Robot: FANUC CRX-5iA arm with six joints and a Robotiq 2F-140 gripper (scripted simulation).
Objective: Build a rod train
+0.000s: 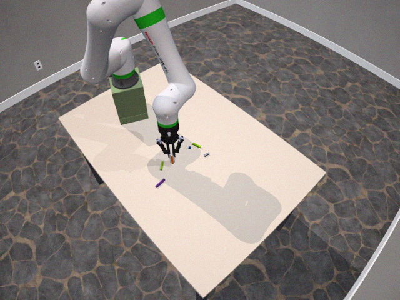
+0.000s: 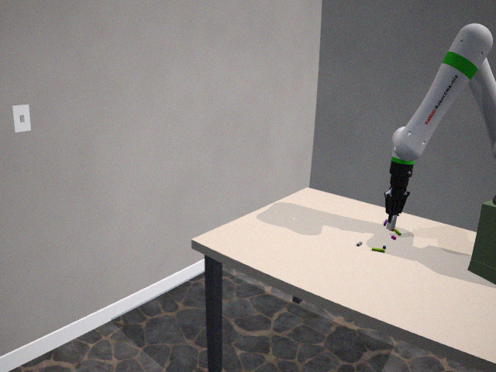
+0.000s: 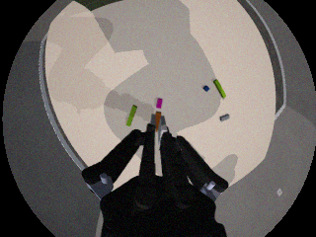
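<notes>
The magenta rod is 30 mm behind my hand, 20 mm to the left of it and 60 mm below it. The rest, counted from my hand: orange rod: 30 mm below; then purple rod: 50 mm ahead, 120 mm to the right, 60 mm below; then blue rod: 20 mm behind, 130 mm to the left, 60 mm below.
</notes>
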